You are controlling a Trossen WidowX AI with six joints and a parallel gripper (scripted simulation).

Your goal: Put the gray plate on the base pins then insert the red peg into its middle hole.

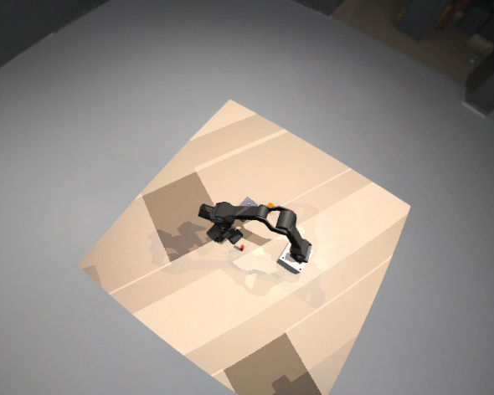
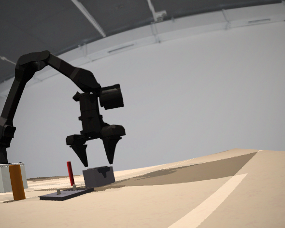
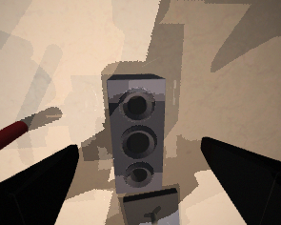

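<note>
Now: gripper tip 20 mm above the gray plate. The rest, counted from my gripper tip: orange cylinder: 240 mm to the right, 80 mm behind, 20 mm below; red peg: 120 mm behind, 20 mm below.
</note>
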